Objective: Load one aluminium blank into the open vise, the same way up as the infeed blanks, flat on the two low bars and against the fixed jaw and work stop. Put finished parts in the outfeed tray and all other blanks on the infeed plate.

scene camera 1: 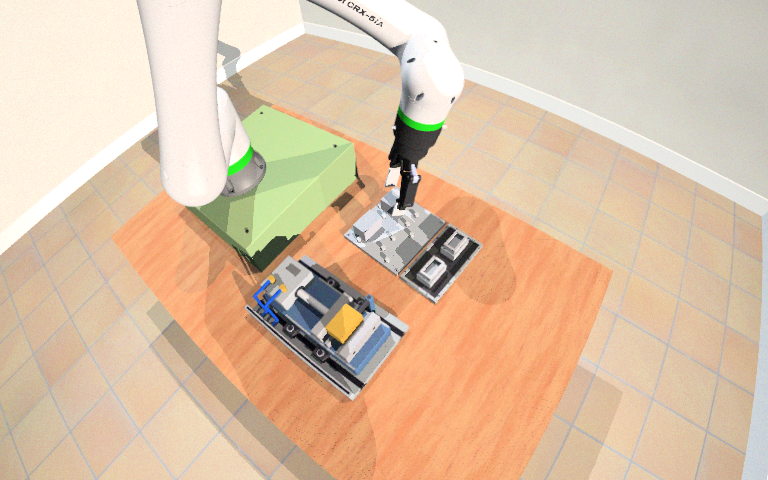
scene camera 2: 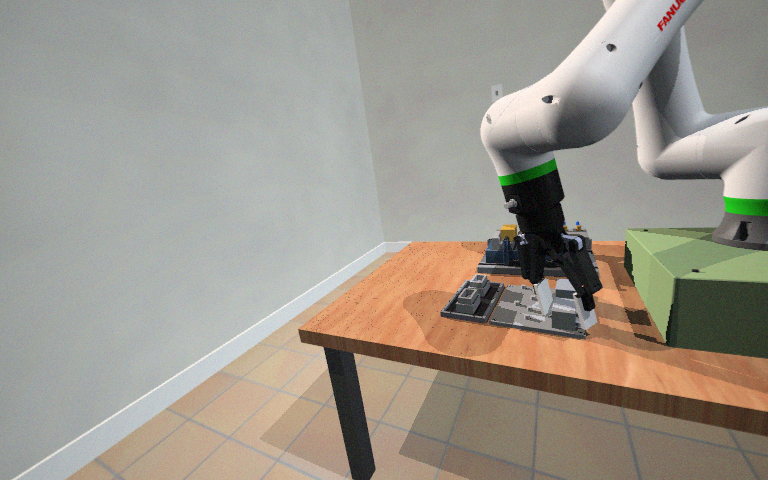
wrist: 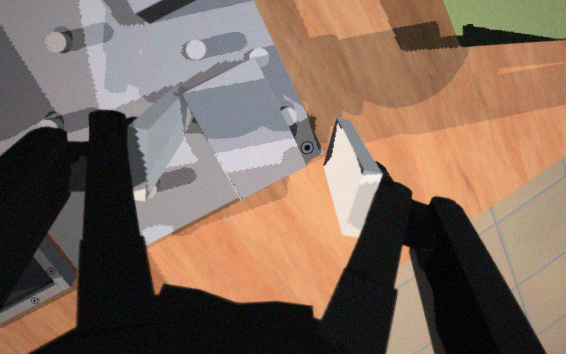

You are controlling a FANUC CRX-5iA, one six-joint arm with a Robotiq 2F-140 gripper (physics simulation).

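Places are measured from the arm's base along level axes (x right, y back, z down), in centimetres.
Pixels of known places: gripper, fingertip midpoint: (scene camera 1: 393, 199) (scene camera 2: 567, 318) (wrist: 258, 128); arm's base, origin of the base link: (scene camera 1: 239, 174) (scene camera 2: 767, 241).
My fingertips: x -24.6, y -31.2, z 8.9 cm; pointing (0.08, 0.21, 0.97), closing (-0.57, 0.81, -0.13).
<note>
For each thing: its top centre in the pictures, then the offset to it from my fingertips.
- grey aluminium blank, middle of its top: (wrist: 247, 131) (scene camera 2: 564, 305) (scene camera 1: 394, 195) dx +0.5, dy -0.7, dz -2.4 cm
- infeed plate, middle of its top: (wrist: 116, 74) (scene camera 1: 395, 228) (scene camera 2: 539, 305) dx +5.9, dy -5.8, dz +1.2 cm
- second blank, middle of its top: (scene camera 1: 367, 220) (scene camera 2: 566, 284) dx +10.5, dy -1.1, dz -2.4 cm
- vise, middle of its top: (scene camera 1: 316, 305) (scene camera 2: 533, 231) dx +33.8, dy -11.1, dz -7.9 cm
- yellow block, middle of its top: (scene camera 1: 343, 321) (scene camera 2: 508, 227) dx +32.7, dy -17.8, dz -9.6 cm
My gripper (scene camera 1: 395, 193) (scene camera 2: 565, 305) (wrist: 258, 128) is open, with its pale fingertips on either side of a grey aluminium blank (scene camera 1: 389, 199) (scene camera 2: 564, 319) (wrist: 245, 135). A gap shows between this blank and the right fingertip in the wrist view. The blank lies at a corner of the infeed plate (scene camera 1: 410, 249) (scene camera 2: 509, 305) (wrist: 145, 35). A second blank (scene camera 1: 368, 224) (scene camera 2: 566, 288) (wrist: 165, 6) lies on the same plate. The vise (scene camera 1: 367, 339) (scene camera 2: 498, 251) stands apart; a yellow block (scene camera 1: 344, 322) (scene camera 2: 508, 231) partly hides its jaws, so its seat is unclear.
The dark outfeed tray (scene camera 1: 459, 272) (scene camera 2: 464, 318) adjoins the infeed plate and holds two hollow finished parts (scene camera 1: 454, 243) (scene camera 1: 432, 271). Blue nozzles (scene camera 1: 271, 305) rise at the vise's end. The green robot base (scene camera 1: 300, 164) (scene camera 2: 719, 305) (wrist: 505, 15) stands beside the plate.
</note>
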